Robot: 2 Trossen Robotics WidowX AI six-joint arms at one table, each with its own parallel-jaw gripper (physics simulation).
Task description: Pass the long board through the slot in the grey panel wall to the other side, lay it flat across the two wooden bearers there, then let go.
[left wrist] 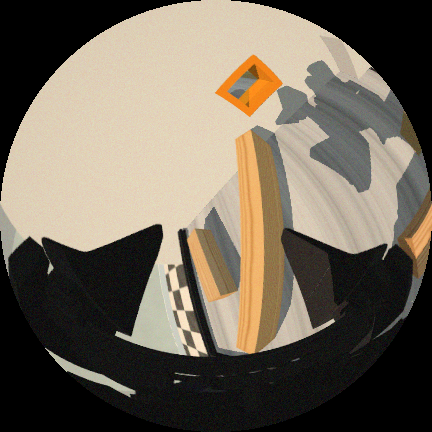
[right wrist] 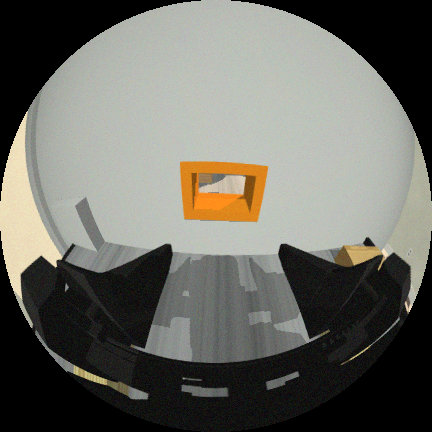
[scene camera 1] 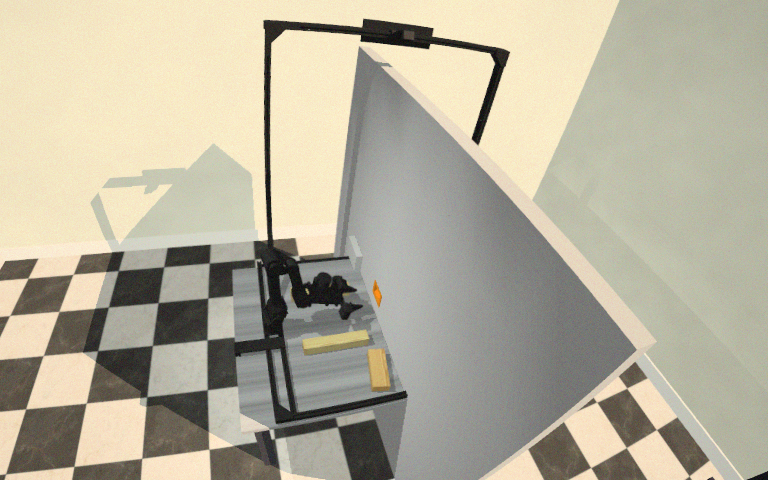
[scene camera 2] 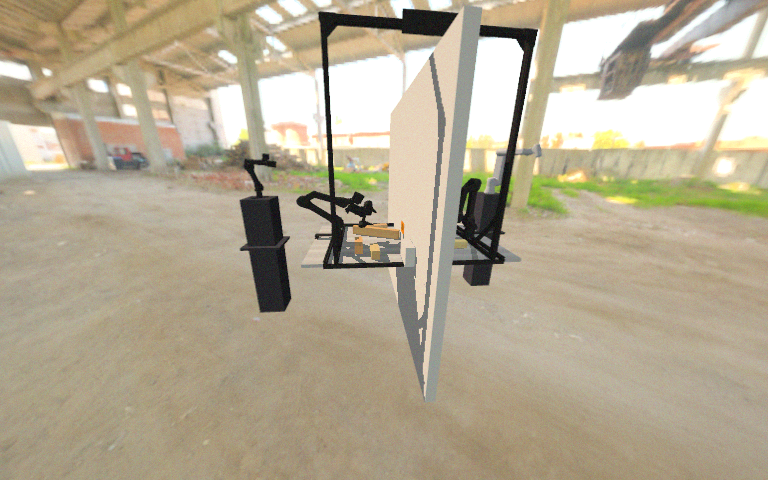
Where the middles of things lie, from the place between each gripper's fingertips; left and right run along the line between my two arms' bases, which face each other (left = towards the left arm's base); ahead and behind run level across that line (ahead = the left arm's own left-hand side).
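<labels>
Left gripper: 20 cm to the left of the orange-framed slot [right wrist: 196,205], 12 cm past it and 3 cm above it. My right hand is 1 cm below the slot and 10 cm to the right of it.
</labels>
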